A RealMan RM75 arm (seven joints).
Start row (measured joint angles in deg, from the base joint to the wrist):
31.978, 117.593, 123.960, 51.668, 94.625, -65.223, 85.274
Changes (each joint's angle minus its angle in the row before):
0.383, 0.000, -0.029, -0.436, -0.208, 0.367, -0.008
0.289, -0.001, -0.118, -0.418, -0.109, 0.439, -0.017
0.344, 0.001, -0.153, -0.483, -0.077, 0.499, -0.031
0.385, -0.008, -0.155, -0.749, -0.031, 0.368, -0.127
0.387, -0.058, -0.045, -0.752, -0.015, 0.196, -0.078
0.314, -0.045, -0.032, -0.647, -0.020, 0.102, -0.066
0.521, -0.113, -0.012, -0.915, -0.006, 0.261, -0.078
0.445, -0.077, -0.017, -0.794, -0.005, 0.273, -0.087
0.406, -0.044, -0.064, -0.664, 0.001, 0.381, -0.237
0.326, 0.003, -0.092, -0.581, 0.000, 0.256, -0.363
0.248, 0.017, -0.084, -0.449, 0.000, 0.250, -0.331
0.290, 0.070, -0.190, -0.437, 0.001, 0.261, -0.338
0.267, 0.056, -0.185, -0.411, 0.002, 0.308, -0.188
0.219, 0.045, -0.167, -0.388, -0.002, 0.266, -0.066
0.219, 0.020, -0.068, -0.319, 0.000, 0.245, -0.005
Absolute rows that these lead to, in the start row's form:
32.361, 117.593, 123.931, 51.232, 94.417, -64.856, 85.266
32.650, 117.592, 123.813, 50.814, 94.308, -64.417, 85.249
32.994, 117.593, 123.660, 50.331, 94.231, -63.918, 85.218
33.379, 117.585, 123.505, 49.582, 94.200, -63.550, 85.091
33.766, 117.527, 123.460, 48.830, 94.185, -63.354, 85.013
34.080, 117.482, 123.428, 48.183, 94.165, -63.252, 84.947
34.601, 117.369, 123.416, 47.268, 94.159, -62.991, 84.869
35.046, 117.292, 123.399, 46.474, 94.154, -62.718, 84.782
35.452, 117.248, 123.335, 45.810, 94.155, -62.337, 84.545
35.778, 117.251, 123.243, 45.229, 94.155, -62.081, 84.182
36.026, 117.268, 123.159, 44.780, 94.155, -61.831, 83.851
36.316, 117.338, 122.969, 44.343, 94.156, -61.570, 83.513
36.583, 117.394, 122.784, 43.932, 94.158, -61.262, 83.325
36.802, 117.439, 122.617, 43.544, 94.156, -60.996, 83.259
37.021, 117.459, 122.549, 43.225, 94.156, -60.751, 83.254

